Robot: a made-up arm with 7 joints.
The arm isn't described. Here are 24 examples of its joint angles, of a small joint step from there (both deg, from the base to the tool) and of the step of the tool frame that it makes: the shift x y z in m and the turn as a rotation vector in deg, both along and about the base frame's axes.
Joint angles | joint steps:
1: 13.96 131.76 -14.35 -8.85 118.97 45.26 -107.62 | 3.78 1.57 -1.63 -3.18 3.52 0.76 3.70
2: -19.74 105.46 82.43 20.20 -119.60 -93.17 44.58 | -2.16 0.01 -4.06 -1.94 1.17 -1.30 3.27
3: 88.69 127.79 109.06 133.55 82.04 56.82 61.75 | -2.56 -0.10 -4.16 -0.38 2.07 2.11 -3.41
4: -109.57 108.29 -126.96 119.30 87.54 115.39 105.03 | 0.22 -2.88 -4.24 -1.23 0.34 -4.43 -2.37
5: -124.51 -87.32 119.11 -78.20 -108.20 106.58 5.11 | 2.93 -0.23 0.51 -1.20 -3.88 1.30 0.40
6: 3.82 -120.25 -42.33 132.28 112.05 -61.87 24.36 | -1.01 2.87 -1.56 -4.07 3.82 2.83 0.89
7: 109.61 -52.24 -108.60 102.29 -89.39 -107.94 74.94 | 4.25 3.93 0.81 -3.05 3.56 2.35 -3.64
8: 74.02 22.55 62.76 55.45 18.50 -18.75 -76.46 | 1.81 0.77 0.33 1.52 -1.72 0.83 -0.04
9: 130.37 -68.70 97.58 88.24 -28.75 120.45 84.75 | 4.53 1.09 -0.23 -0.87 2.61 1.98 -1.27
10: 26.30 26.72 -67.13 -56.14 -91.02 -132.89 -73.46 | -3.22 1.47 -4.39 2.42 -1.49 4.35 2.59
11: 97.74 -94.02 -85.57 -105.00 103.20 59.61 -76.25 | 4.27 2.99 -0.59 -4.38 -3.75 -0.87 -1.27
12: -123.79 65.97 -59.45 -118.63 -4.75 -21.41 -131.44 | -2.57 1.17 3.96 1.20 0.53 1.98 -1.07
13: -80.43 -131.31 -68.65 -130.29 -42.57 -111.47 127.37 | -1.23 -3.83 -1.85 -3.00 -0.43 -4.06 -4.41
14: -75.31 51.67 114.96 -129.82 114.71 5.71 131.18 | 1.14 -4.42 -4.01 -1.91 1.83 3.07 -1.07
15: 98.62 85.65 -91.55 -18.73 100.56 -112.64 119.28 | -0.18 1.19 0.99 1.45 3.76 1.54 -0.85
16: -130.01 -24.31 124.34 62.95 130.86 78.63 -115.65 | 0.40 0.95 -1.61 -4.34 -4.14 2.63 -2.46
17: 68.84 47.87 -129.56 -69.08 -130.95 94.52 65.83 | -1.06 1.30 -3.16 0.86 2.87 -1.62 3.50
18: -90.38 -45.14 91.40 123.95 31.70 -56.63 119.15 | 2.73 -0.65 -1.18 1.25 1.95 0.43 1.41
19: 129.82 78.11 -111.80 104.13 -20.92 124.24 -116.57 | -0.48 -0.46 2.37 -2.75 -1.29 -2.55 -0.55
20: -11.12 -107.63 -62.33 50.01 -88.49 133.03 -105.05 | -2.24 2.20 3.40 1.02 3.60 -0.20 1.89
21: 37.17 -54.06 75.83 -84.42 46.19 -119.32 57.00 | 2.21 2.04 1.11 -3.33 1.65 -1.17 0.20
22: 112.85 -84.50 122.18 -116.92 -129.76 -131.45 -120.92 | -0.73 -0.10 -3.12 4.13 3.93 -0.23 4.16
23: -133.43 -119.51 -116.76 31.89 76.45 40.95 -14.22 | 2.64 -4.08 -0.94 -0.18 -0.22 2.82 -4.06
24: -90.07 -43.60 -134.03 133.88 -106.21 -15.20 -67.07 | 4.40 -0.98 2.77 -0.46 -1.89 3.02 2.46
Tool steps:
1: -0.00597 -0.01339 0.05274 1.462 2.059 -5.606
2: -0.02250 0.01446 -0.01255 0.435 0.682 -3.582
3: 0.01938 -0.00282 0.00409 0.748 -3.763 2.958
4: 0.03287 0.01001 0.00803 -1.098 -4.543 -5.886
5: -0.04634 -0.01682 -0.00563 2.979 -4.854 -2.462
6: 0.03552 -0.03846 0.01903 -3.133 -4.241 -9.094
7: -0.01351 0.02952 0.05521 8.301 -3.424 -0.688
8: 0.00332 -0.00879 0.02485 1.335 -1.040 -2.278
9: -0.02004 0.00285 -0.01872 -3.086 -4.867 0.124
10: 0.02580 -0.01296 -0.01329 9.040 6.854 3.598
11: 0.02578 -0.00079 0.01051 6.762 -7.211 2.906
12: -0.01178 -0.01658 0.02019 -0.313 -0.404 1.927
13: -0.00275 -0.04810 -0.01664 7.902 -0.846 -2.861
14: -0.00953 -0.00525 0.02922 6.154 -2.608 -4.278
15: 0.01144 0.01972 -0.00367 0.216 0.063 -4.754
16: 0.00051 0.00477 -0.02748 -1.427 8.081 -1.488
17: 0.02838 -0.01361 0.00146 -1.691 2.048 0.662
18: 0.01670 0.00863 -0.01176 2.705 -0.700 2.193
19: 0.00899 -0.02386 -0.03292 -1.798 3.654 -2.955
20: -0.00514 -0.02016 -0.02789 2.107 5.327 -4.639
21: 0.02657 0.05226 0.01061 4.901 -1.760 -1.345
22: 0.01862 -0.01589 0.02063 5.094 -3.738 -4.842
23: -0.03108 -0.01882 -0.01290 5.829 -7.813 -2.072
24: -0.00344 -0.00914 -0.02979 -0.771 -4.699 -2.857
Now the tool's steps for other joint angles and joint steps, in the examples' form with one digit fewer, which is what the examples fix.
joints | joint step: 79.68 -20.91 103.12 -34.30 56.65 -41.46 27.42 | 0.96 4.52 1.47 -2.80 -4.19 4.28 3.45
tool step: -0.0255 0.0289 0.0573 3.53 1.53 6.31
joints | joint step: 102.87 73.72 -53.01 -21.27 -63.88 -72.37 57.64 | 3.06 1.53 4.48 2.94 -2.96 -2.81 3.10
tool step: -0.0027 0.0016 -0.0149 2.01 -2.51 -1.78
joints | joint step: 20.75 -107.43 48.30 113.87 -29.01 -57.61 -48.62 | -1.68 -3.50 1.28 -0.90 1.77 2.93 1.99
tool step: 0.0205 0.0048 -0.0121 -0.17 5.90 6.17
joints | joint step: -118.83 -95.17 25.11 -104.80 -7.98 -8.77 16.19 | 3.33 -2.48 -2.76 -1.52 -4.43 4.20 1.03
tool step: -0.0517 -0.0077 0.0133 5.93 0.38 4.04
